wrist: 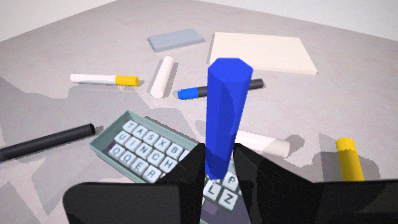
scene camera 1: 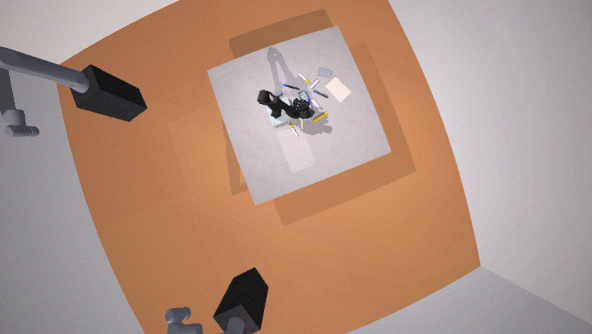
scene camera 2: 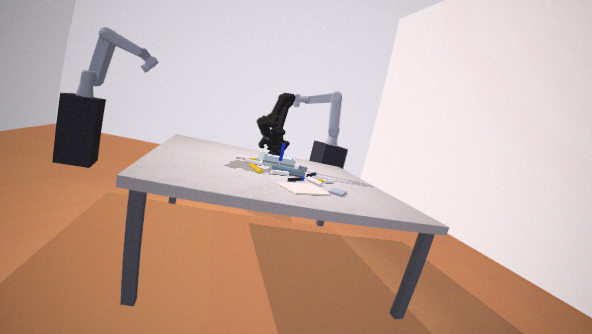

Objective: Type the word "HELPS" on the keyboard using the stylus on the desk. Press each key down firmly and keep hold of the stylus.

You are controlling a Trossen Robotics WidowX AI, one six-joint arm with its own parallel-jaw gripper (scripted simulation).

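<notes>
The gripper appears in the pictures, together with a blue stylus, a cream pad and a grey block.
</notes>
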